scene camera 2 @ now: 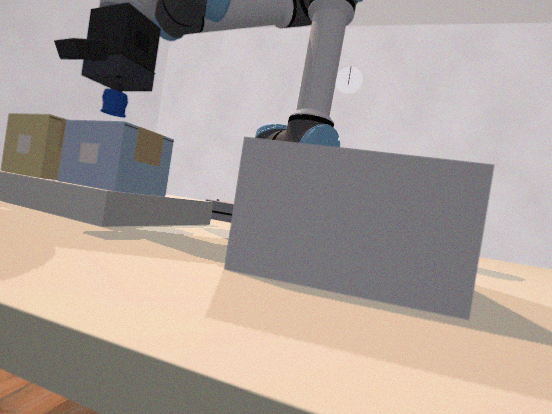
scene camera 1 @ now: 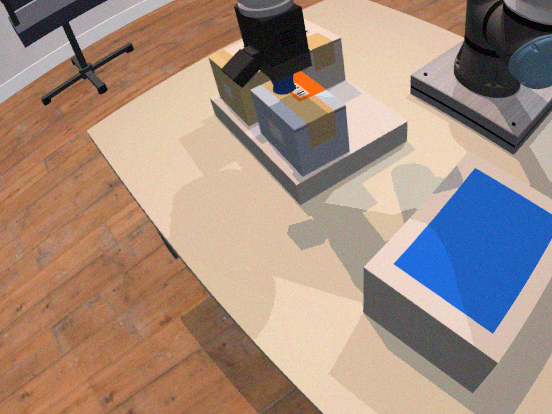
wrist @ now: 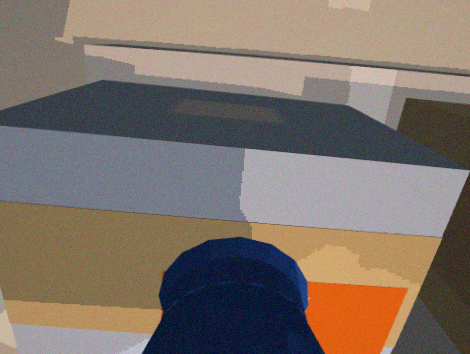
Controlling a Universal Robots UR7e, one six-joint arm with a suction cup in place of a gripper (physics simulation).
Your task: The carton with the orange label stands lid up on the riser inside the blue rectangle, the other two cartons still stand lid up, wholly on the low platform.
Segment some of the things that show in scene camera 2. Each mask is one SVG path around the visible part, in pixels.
A riser with blue rectangle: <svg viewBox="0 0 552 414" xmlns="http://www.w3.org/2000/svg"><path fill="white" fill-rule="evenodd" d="M244 137L224 270L469 320L494 164Z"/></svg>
A carton with orange label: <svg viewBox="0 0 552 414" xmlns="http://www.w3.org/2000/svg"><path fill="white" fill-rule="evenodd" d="M66 120L57 181L116 192L166 196L174 139L125 121Z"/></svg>
